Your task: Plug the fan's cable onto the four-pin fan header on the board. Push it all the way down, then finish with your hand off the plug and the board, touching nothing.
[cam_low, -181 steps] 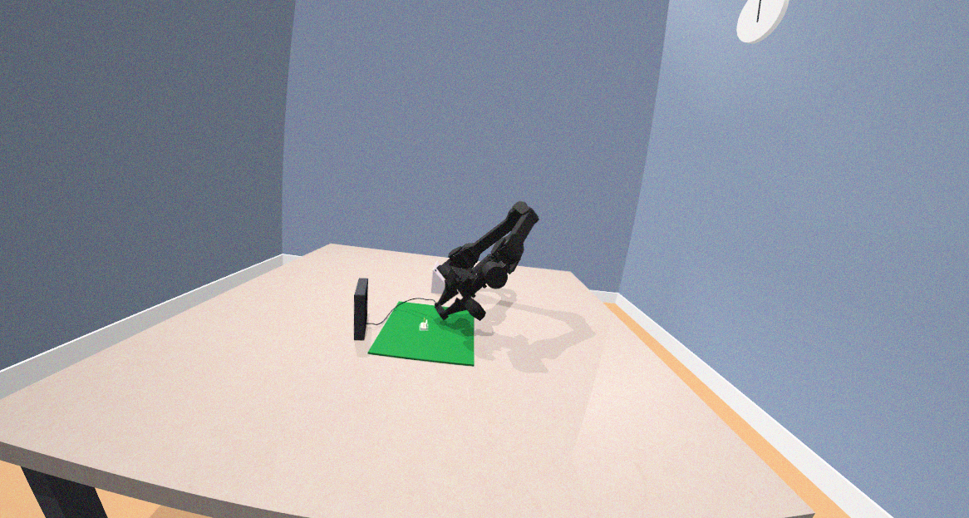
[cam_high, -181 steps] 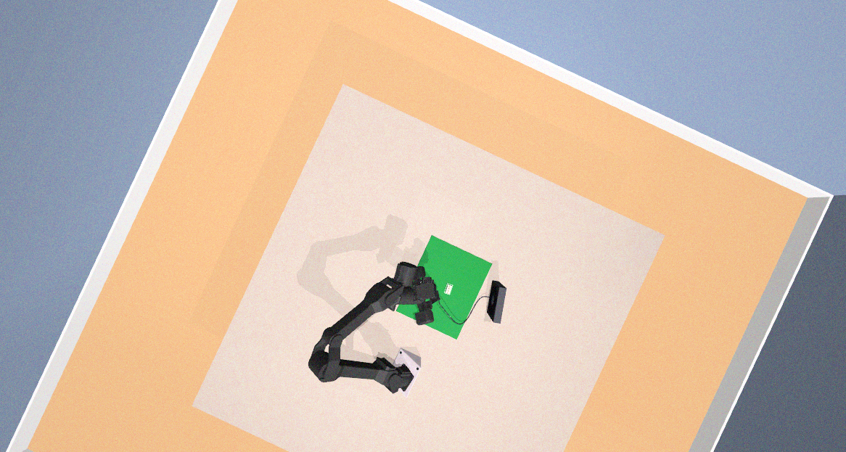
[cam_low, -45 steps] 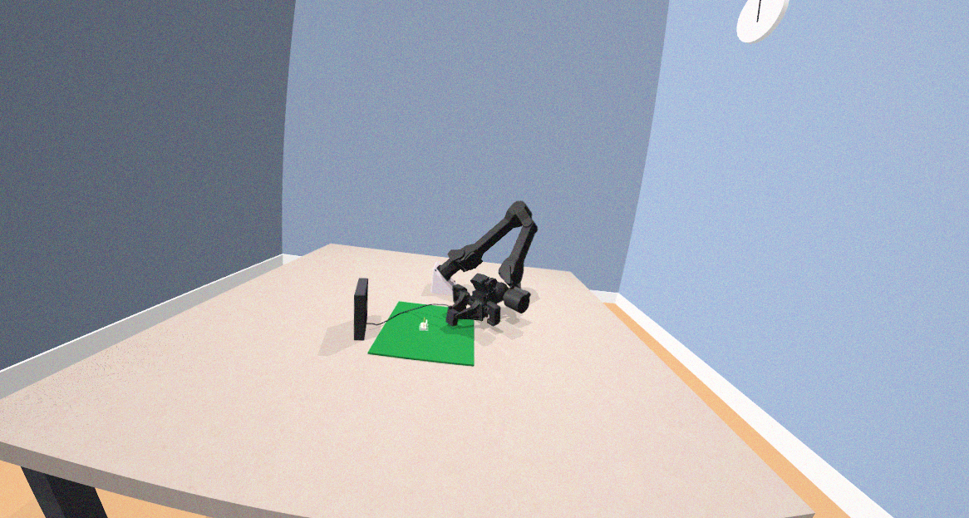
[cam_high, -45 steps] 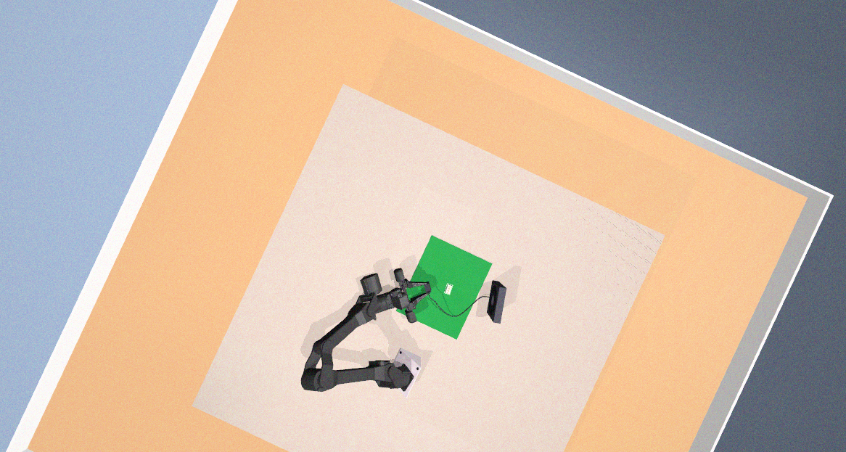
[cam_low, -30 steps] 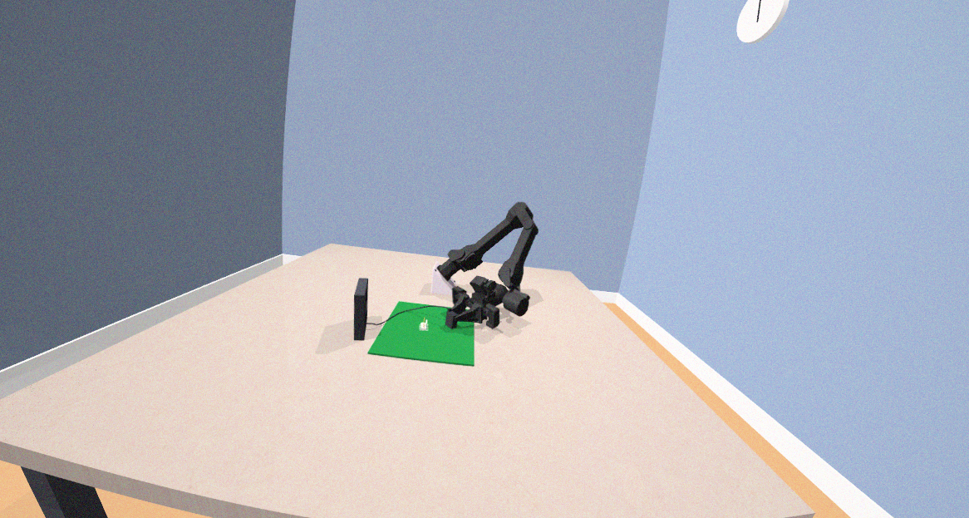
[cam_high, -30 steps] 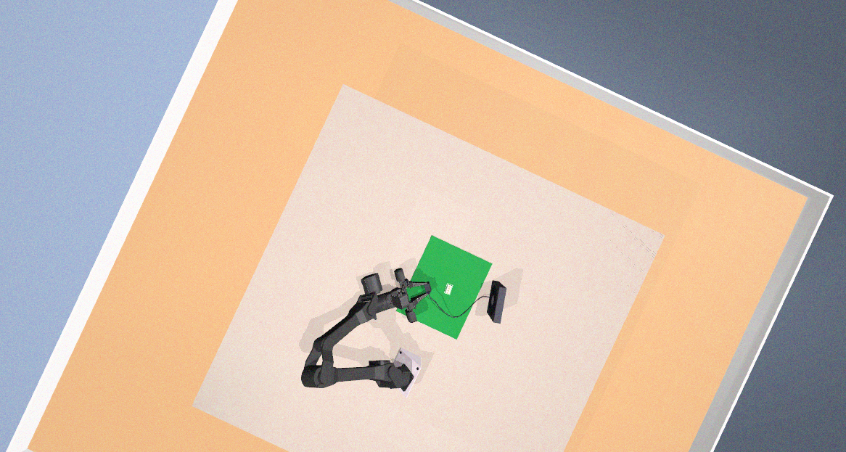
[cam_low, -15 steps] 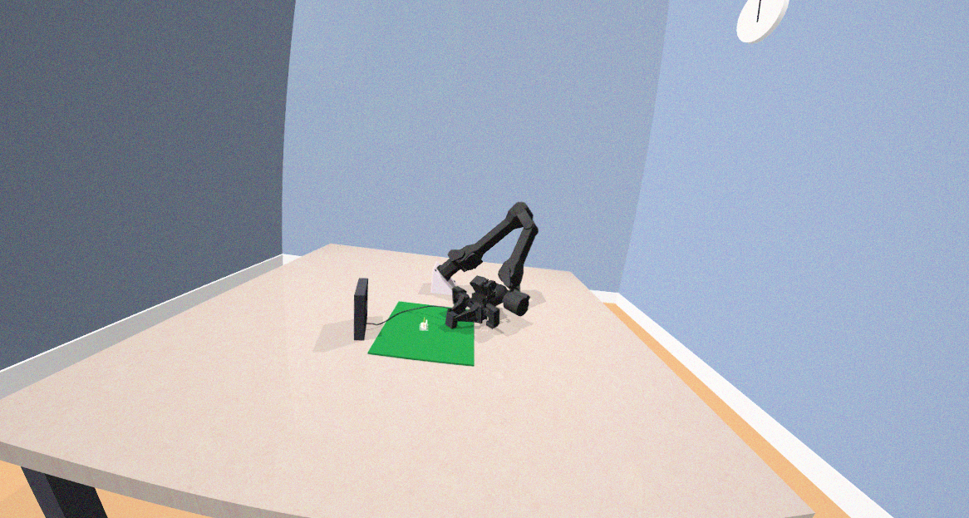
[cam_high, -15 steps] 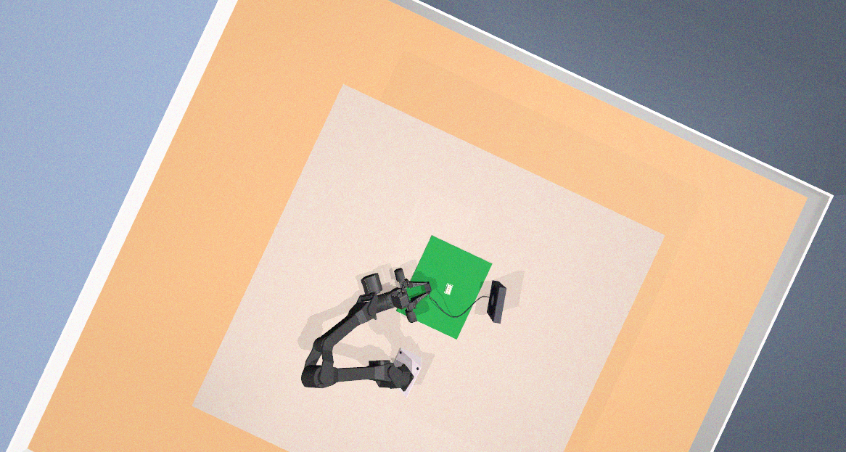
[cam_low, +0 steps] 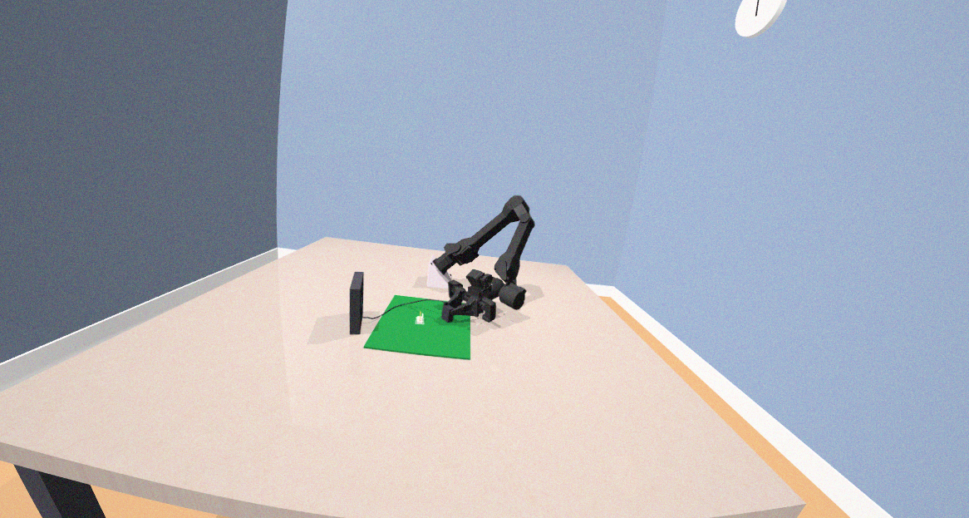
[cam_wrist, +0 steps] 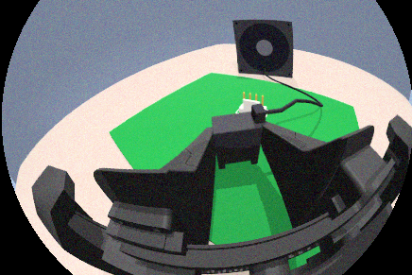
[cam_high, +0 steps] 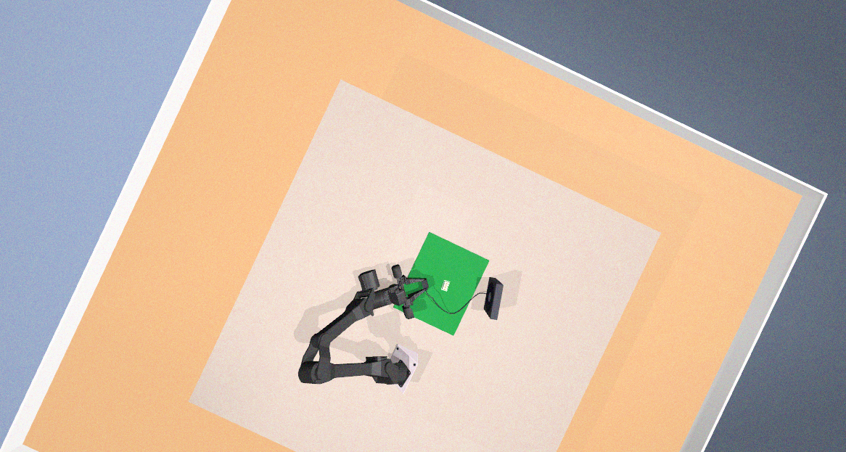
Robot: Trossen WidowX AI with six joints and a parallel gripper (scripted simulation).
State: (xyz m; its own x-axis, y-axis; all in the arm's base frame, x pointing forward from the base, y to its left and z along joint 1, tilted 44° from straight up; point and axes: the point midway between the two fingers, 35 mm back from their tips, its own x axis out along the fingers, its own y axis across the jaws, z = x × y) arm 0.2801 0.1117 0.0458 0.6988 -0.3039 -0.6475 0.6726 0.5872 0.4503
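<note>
My gripper tip is 10 mm above the dark plug. Also, from my gripper tip: white four-pin header (30 mm ahead, 70 mm to the right, 40 mm below); green board (20 mm ahead, 50 mm to the right, 50 mm below); black fan (80 mm ahead, 210 mm to the right, 20 mm above).
</note>
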